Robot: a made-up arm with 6 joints. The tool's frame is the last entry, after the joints. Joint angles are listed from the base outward.
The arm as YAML. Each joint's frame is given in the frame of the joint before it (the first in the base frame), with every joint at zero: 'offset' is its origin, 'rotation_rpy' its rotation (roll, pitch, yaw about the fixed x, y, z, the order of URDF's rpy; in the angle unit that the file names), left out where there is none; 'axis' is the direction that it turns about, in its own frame. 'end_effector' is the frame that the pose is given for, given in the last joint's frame.
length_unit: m
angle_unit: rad
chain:
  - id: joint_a
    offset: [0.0, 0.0, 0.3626]
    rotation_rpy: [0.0, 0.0, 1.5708]
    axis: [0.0, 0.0, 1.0]
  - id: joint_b
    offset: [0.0, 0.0, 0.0]
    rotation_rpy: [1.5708, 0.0, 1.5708]
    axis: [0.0, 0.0, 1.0]
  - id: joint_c
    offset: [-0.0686, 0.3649, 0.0]
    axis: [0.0, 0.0, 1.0]
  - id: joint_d
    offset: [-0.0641, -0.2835, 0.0]
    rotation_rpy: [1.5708, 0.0, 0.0]
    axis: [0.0, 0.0, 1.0]
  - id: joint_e
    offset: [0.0, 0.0, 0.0]
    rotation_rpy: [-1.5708, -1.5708, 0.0]
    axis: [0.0, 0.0, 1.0]
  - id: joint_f
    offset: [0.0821, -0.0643, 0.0]
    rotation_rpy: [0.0, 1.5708, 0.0]
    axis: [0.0, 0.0, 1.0]
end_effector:
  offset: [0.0, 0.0, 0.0]
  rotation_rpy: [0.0, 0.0, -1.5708]
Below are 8 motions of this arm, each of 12 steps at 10 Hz.
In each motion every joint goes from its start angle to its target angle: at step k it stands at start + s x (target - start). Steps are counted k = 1, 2, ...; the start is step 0. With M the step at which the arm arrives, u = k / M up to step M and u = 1 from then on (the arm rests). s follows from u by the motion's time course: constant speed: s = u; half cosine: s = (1 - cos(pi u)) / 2; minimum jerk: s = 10 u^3 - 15 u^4 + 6 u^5.
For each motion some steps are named. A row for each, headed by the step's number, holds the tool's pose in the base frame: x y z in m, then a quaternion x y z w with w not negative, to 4 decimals.
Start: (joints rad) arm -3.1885 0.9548 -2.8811 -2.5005 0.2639 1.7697
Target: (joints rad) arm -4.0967 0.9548 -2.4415 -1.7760 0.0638 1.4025
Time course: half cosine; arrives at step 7
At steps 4, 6, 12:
4: -0.6083 0.3622 0.5894 -0.0751 -0.6470 -0.4365 0.6207
6: -0.4802 0.5260 0.5445 -0.2090 -0.6918 -0.4391 0.5338
12: -0.4572 0.5464 0.5383 -0.2300 -0.6947 -0.4381 0.5222

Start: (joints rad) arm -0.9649 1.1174 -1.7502 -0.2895 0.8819 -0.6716
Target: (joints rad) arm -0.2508 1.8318 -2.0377 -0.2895 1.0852 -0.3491
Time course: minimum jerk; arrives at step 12
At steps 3, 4, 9, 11, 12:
3: 0.3791 -0.4801 0.1364 -0.9829 0.0181 0.1795 0.0366
4: 0.4061 -0.4421 0.0971 -0.9775 -0.0042 0.2052 0.0489
9: 0.4362 -0.1591 -0.1342 -0.9050 -0.1404 0.3980 0.0530
11: 0.4194 -0.1216 -0.1624 -0.8895 -0.1582 0.4265 0.0422
12: 0.4184 -0.1197 -0.1638 -0.8887 -0.1591 0.4280 0.0415

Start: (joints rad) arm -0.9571 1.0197 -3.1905 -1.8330 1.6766 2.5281
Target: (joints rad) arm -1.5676 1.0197 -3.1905 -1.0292 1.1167 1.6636
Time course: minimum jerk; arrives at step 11
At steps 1, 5, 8, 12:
1: 0.2609 -0.5226 0.7581 -0.3691 -0.5369 0.6302 0.4224
5: 0.1461 -0.5955 0.7458 -0.2399 -0.6603 0.5363 0.4678
8: 0.0045 -0.6333 0.7409 -0.1038 -0.7392 0.4698 0.4712
12: -0.0370 -0.6354 0.7418 -0.0695 -0.7500 0.4609 0.4693

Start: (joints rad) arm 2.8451 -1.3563 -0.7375 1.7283 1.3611 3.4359
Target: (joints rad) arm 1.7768 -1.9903 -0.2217 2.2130 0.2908 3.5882
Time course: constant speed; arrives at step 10
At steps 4, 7, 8, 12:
4: 0.0456 -0.0750 0.6862 0.3901 -0.2659 -0.4699 0.7459
7: 0.0480 -0.0730 0.6177 0.1723 -0.3532 -0.6096 0.6885
8: 0.0481 -0.0730 0.5920 0.0948 -0.3679 -0.6467 0.6614
12: 0.0464 -0.0730 0.5374 -0.0626 -0.3752 -0.7052 0.5984

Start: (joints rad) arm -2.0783 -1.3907 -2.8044 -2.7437 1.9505 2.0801
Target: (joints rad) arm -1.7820 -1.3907 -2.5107 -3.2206 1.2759 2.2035
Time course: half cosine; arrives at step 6
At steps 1, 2, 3, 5, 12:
1: 0.2964 0.6343 0.5235 -0.8943 0.4039 0.1664 0.0969
2: 0.2731 0.6516 0.5507 -0.8849 0.4070 0.1377 0.1798
3: 0.2367 0.6683 0.5913 -0.8606 0.4011 0.1065 0.2953
5: 0.1620 0.6757 0.6661 -0.7866 0.3655 0.0749 0.4920
12: 0.1494 0.6742 0.6776 -0.7716 0.3574 0.0724 0.5212

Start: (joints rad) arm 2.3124 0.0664 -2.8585 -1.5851 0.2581 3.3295
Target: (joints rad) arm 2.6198 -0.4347 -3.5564 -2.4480 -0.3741 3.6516
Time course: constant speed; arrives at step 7
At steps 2, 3, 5, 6, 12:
2: -0.0331 -0.0454 1.1023 -0.0087 0.0370 0.4112 0.9107
3: 0.0261 -0.1009 1.0870 0.0739 0.0305 0.3947 0.9153
5: 0.1482 -0.1812 1.0308 0.2037 0.0448 0.3393 0.9173
6: 0.2086 -0.2056 0.9924 0.2485 0.0660 0.3059 0.9167
12: 0.2668 -0.2197 0.9484 0.2791 0.0963 0.2728 0.9156

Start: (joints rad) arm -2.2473 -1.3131 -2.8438 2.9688 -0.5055 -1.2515
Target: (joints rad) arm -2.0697 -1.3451 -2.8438 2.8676 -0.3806 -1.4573
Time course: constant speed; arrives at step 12
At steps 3, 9, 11, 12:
3: 0.3401 0.4959 0.7141 0.0567 0.2722 0.9289 0.2447
9: 0.2978 0.5369 0.7040 0.0290 0.3158 0.9096 0.2686
11: 0.2828 0.5497 0.7005 0.0182 0.3294 0.9026 0.2766
12: 0.2751 0.5559 0.6987 0.0124 0.3360 0.8990 0.2806

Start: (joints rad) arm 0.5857 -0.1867 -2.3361 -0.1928 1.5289 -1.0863
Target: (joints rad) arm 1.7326 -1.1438 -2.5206 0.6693 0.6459 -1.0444
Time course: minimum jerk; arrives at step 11
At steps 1, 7, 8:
1: 0.1825 0.1053 1.0141 0.6129 0.6217 0.4455 0.1986
7: -0.0587 -0.3694 1.0089 0.0122 -0.3290 -0.8722 0.3619
8: 0.0013 -0.4690 0.9518 0.0974 -0.2148 -0.8487 0.4734

